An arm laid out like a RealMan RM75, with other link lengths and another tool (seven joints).
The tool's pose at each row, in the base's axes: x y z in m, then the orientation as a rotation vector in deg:
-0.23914, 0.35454, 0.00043, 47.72, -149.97, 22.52
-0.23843, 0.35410, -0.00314, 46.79, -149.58, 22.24
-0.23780, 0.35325, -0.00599, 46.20, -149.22, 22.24
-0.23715, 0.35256, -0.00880, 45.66, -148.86, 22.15
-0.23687, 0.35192, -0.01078, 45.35, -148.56, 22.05
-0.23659, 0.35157, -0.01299, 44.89, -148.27, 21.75
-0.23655, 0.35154, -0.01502, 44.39, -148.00, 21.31
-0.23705, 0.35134, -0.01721, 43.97, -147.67, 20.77
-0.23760, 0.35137, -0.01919, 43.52, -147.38, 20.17
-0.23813, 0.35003, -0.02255, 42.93, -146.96, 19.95
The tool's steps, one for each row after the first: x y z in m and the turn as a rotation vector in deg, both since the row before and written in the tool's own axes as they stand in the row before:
-0.00182, -0.00023, 0.00317, -0.45, 0.65, 0.41
-0.00129, -0.00063, 0.00268, -0.18, 0.53, 0.25
-0.00139, -0.00052, 0.00257, -0.23, 0.50, 0.21
-0.00079, -0.00039, 0.00191, -0.18, 0.37, 0.08
-0.00104, -0.00013, 0.00200, -0.35, 0.39, 0.15
-0.00094, 0.00023, 0.00178, -0.45, 0.37, 0.16
-0.00054, 0.00041, 0.00215, -0.51, 0.39, 0.07
-0.00052, 0.00058, 0.00190, -0.56, 0.35, 0.10
-0.00058, -0.00040, 0.00359, -0.34, 0.55, 0.21

